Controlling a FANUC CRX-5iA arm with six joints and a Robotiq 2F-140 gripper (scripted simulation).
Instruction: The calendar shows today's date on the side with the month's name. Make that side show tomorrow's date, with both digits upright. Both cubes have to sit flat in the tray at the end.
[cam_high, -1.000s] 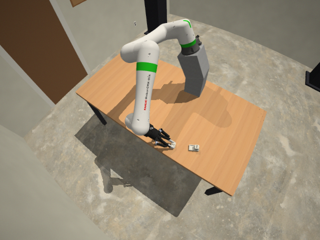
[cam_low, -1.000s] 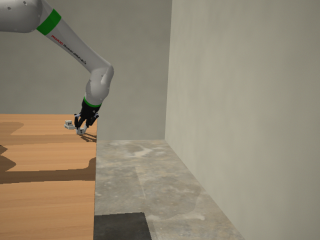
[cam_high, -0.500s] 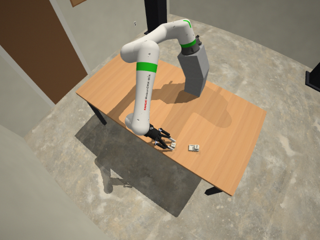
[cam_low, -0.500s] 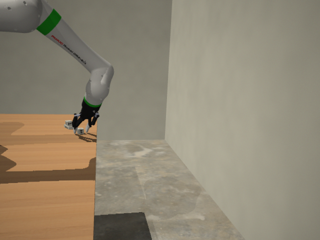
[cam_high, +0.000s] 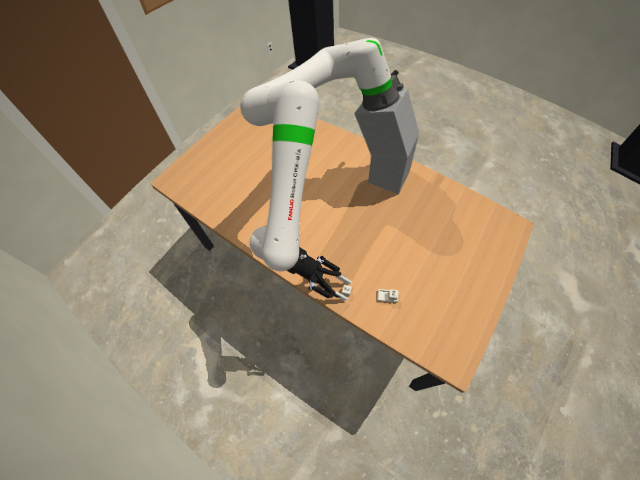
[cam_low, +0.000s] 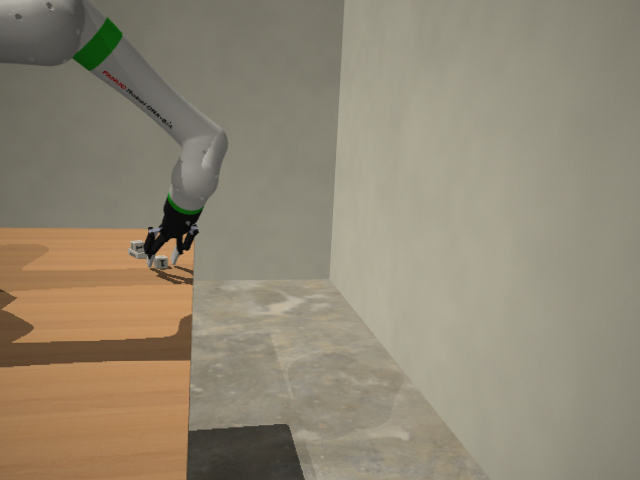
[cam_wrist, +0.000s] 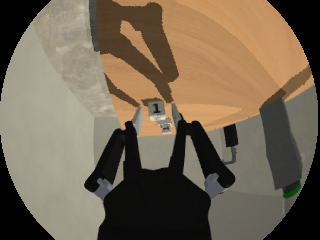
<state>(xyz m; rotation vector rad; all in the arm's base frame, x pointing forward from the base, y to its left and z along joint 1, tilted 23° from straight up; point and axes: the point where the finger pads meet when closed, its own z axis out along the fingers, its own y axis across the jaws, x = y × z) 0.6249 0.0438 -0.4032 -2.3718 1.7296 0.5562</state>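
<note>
The white date cube lies 2 cm to the left of my hand, 2 cm below it and 1 cm behind it. From my hand the other things lie so: calendar tray: 16 cm to the left, 8 cm behind, 3 cm below.
</note>
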